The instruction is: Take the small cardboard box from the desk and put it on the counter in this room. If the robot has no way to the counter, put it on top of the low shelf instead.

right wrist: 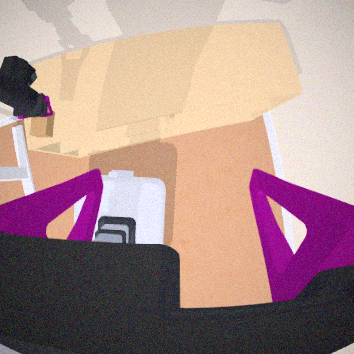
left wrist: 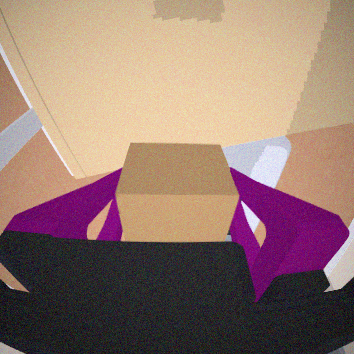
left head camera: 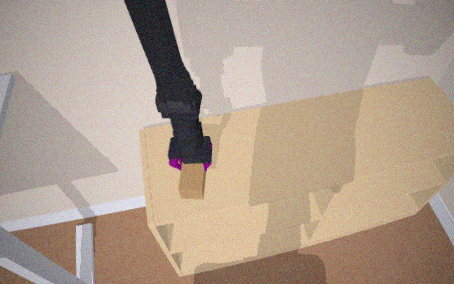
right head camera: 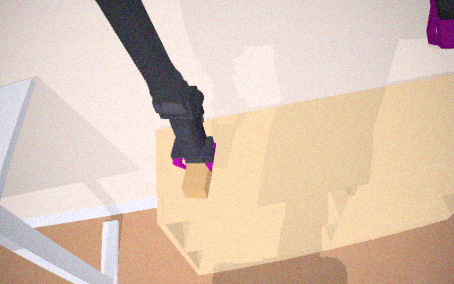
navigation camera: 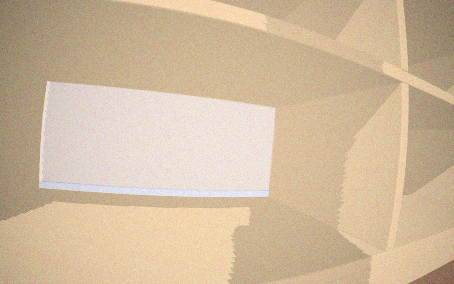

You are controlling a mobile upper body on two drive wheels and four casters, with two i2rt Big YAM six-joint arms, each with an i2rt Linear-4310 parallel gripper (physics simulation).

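Frame: origin at the left arm's base, x left, y back, z up, level; metres.
Seen in the pictures: left gripper, fingertip midpoint: [right wrist: 43, 113] [left wrist: 175, 175] [left head camera: 194, 169] [right head camera: 200, 169]; right gripper, fingertip midpoint: [right wrist: 175, 176].
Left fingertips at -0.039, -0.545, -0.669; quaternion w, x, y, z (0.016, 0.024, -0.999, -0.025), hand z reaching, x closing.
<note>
A point is followed by its place in that frame, as x, y, z.
The small cardboard box [left head camera: 192, 181] @[-0.043, -0.491, -0.638] [right head camera: 196, 181] @[-0.045, -0.490, -0.638] [left wrist: 177, 200] @[-0.038, -0.553, -0.639] [right wrist: 42, 125] @[-0.056, -0.497, -0.638] is held between the fingers of my left gripper [left head camera: 192, 164] @[-0.039, -0.545, -0.669] [right head camera: 196, 165] @[-0.039, -0.545, -0.669], which is shut on it. In both head views the box shows over the left part of the low shelf's top [left head camera: 225, 160] @[-0.111, -0.666, -0.800] [right head camera: 240, 160] @[-0.122, -0.666, -0.800] [left wrist: 175, 90] @[-0.041, -0.559, -0.800] [right wrist: 150, 85] @[-0.391, -0.704, -0.800]. Whether the box touches the shelf top cannot be told. My right gripper [right wrist: 175, 176] @[-0.456, -0.370, -0.117] is open with its fingers wide apart; part of it shows at the top right of the right head view. The desk and the counter cannot be made out for certain.
White-grey table legs and a frame [left head camera: 85, 252] [right head camera: 110, 250] stand left of the low shelf. The robot's white base [right wrist: 150, 210] @[-0.411, -0.148, -1.150] shows in front of the shelf in the right wrist view. A wall is behind the shelf. Open shelf compartments with an upright divider [navigation camera: 404, 150] @[-0.486, -0.598, -1.182] fill much of the navigation view.
</note>
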